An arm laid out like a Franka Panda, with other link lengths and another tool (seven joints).
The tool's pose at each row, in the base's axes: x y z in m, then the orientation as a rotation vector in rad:
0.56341 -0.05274 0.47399 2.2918 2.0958 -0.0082
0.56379 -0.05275 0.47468 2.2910 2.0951 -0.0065
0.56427 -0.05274 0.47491 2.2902 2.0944 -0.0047
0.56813 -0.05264 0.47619 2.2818 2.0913 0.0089
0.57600 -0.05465 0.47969 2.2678 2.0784 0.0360
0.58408 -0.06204 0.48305 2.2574 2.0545 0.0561
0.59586 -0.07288 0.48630 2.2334 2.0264 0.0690
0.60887 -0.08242 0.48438 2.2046 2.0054 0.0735
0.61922 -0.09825 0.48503 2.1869 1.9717 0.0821
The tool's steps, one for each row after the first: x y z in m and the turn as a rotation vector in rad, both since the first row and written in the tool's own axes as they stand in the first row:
0.00000 0.00040 -0.00068 -0.0015 0.0001 0.0000
0.00005 0.00088 -0.00090 -0.0031 0.0002 0.0000
0.00046 0.00474 -0.00211 -0.0152 0.0011 -0.0020
-0.00094 0.01284 -0.00538 -0.0410 0.0014 -0.0016
-0.00767 0.02162 -0.00835 -0.0672 -0.0047 0.0056
-0.01750 0.03438 -0.01103 -0.1001 -0.0227 0.0090
-0.02578 0.04814 -0.00856 -0.1285 -0.0439 0.0066
-0.04063 0.05987 -0.00852 -0.1589 -0.0633 0.0156

